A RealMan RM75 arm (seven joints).
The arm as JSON. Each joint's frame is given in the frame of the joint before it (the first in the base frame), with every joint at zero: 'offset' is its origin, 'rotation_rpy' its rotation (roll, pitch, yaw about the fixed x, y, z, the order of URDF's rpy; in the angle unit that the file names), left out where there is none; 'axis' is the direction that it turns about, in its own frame. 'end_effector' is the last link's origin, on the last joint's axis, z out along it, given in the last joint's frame.
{
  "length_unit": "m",
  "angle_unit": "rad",
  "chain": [
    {
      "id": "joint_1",
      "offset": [
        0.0,
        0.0,
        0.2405
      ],
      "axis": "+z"
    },
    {
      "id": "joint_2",
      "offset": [
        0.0,
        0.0,
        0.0
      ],
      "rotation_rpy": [
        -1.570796,
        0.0,
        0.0
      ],
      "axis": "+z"
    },
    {
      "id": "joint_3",
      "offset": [
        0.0,
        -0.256,
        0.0
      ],
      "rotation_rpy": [
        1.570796,
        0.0,
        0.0
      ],
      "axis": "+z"
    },
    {
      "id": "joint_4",
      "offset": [
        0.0,
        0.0,
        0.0
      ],
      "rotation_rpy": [
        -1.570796,
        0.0,
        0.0
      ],
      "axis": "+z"
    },
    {
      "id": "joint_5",
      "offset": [
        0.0,
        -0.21,
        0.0
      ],
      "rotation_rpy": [
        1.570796,
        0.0,
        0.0
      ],
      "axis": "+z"
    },
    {
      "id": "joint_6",
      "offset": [
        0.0,
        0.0,
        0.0
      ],
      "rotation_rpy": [
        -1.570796,
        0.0,
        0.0
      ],
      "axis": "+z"
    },
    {
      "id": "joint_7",
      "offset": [
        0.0,
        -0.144,
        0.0
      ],
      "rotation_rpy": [
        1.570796,
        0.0,
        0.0
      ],
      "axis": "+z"
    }
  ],
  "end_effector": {
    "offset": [
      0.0,
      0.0,
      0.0
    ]
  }
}
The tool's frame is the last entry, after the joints.
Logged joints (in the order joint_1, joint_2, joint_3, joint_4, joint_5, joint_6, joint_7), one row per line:
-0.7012 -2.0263 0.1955 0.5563 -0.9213 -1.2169 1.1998
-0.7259 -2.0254 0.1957 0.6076 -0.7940 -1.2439 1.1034
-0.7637 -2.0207 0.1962 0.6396 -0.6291 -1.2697 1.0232
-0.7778 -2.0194 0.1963 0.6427 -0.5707 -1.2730 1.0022
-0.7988 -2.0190 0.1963 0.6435 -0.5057 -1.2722 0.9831
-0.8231 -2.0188 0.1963 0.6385 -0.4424 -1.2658 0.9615
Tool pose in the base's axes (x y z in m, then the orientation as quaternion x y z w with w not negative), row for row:
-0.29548 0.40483 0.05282 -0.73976 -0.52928 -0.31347 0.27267
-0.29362 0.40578 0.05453 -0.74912 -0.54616 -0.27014 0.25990
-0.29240 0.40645 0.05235 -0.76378 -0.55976 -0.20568 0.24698
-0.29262 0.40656 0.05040 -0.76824 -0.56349 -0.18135 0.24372
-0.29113 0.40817 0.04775 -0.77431 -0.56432 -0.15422 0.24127
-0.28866 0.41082 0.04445 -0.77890 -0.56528 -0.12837 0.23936
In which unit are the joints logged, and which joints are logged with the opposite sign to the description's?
The joints are logged in radians. Opposite sign: none.
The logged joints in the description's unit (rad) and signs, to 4 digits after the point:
-0.7012 -2.0263 0.1955 0.5563 -0.9213 -1.2169 1.1998
-0.7259 -2.0254 0.1957 0.6076 -0.7940 -1.2439 1.1034
-0.7637 -2.0207 0.1962 0.6396 -0.6291 -1.2697 1.0232
-0.7778 -2.0194 0.1963 0.6427 -0.5707 -1.2730 1.0022
-0.7988 -2.0190 0.1963 0.6435 -0.5057 -1.2722 0.9831
-0.8231 -2.0188 0.1963 0.6385 -0.4424 -1.2658 0.9615

